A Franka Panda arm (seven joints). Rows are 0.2 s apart.
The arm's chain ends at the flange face. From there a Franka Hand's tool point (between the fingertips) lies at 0.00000 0.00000 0.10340 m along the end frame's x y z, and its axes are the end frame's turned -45 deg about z.
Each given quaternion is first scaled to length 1.
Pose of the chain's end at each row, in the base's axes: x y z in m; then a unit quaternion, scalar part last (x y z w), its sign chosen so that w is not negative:
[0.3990 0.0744 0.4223 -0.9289 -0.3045 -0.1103 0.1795]
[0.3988 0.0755 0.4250 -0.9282 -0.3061 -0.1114 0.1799]
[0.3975 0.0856 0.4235 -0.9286 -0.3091 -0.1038 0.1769]
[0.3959 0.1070 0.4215 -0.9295 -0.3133 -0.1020 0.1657]
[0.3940 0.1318 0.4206 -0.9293 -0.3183 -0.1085 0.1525]
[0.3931 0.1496 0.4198 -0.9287 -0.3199 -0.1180 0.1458]
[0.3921 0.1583 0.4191 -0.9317 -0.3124 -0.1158 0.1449]
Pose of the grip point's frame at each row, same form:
[0.4089 0.1158 0.3281 -0.7417 -0.6368 -0.1706 0.1236]
[0.4088 0.1171 0.3309 -0.7404 -0.6380 -0.1718 0.1236]
[0.4061 0.1262 0.3288 -0.7397 -0.6410 -0.1636 0.1237]
[0.4048 0.1455 0.3259 -0.7389 -0.6452 -0.1576 0.1141]
[0.4048 0.1683 0.3244 -0.7368 -0.6497 -0.1586 0.0994]
[0.4061 0.1854 0.3237 -0.7356 -0.6509 -0.1648 0.0895]
[0.4050 0.1937 0.3228 -0.7412 -0.6451 -0.1624 0.0896]

